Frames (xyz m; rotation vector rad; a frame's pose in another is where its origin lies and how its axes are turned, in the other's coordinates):
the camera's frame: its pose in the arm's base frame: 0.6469 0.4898 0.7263 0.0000 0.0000 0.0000
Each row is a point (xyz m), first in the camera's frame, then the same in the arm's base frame.
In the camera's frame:
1: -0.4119 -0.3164 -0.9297
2: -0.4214 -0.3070 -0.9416
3: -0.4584 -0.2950 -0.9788
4: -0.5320 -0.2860 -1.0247
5: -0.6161 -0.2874 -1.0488
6: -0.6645 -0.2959 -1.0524
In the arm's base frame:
1: 0.2350 0.1734 -0.2034
2: 0.2255 0.1828 -0.2153
3: 0.1885 0.1948 -0.2525
4: 0.1149 0.2038 -0.2984
5: 0.0308 0.2024 -0.3225
6: -0.0176 0.1939 -0.3261

